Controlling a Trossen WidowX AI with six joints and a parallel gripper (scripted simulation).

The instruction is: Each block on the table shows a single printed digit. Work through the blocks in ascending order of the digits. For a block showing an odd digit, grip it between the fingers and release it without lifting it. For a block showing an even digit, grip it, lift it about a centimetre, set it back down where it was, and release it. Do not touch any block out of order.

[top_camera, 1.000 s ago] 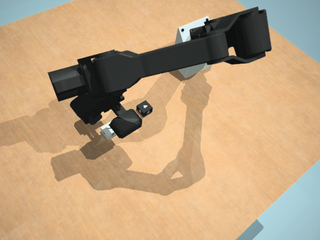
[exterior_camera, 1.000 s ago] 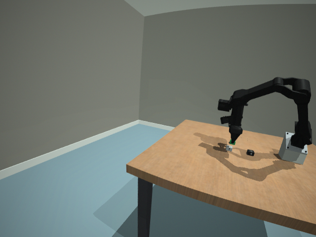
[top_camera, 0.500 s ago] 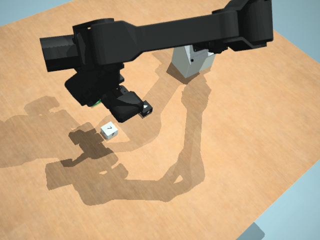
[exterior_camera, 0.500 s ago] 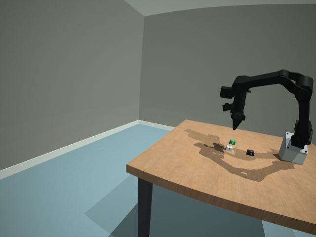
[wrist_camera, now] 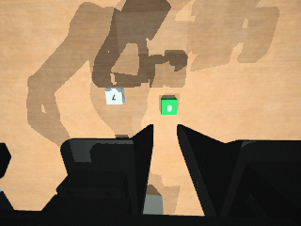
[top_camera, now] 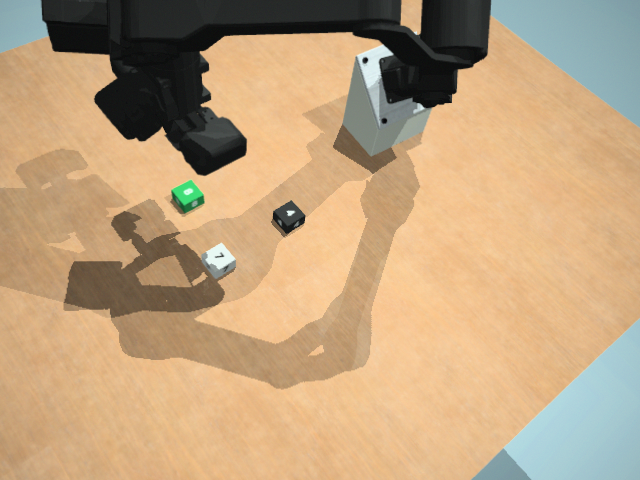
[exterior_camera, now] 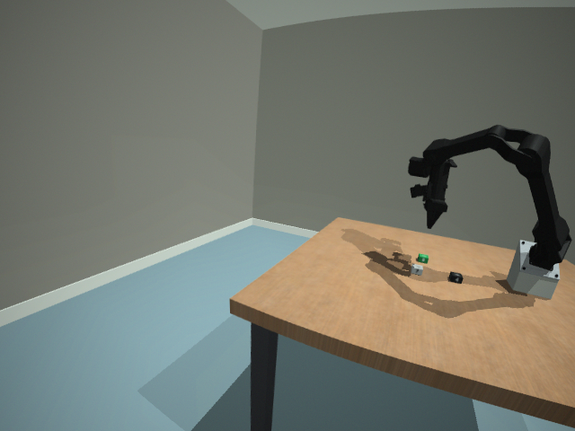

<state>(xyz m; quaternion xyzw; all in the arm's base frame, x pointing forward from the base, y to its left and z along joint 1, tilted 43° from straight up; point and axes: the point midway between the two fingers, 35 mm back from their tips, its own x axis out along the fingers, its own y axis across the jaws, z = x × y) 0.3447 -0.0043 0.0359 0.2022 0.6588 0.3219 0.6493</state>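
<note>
Right now the green block is 20 mm to the right of my gripper tip and 120 mm below it. Also, from my gripper tip: white block 90 mm to the left, 120 mm below.
</note>
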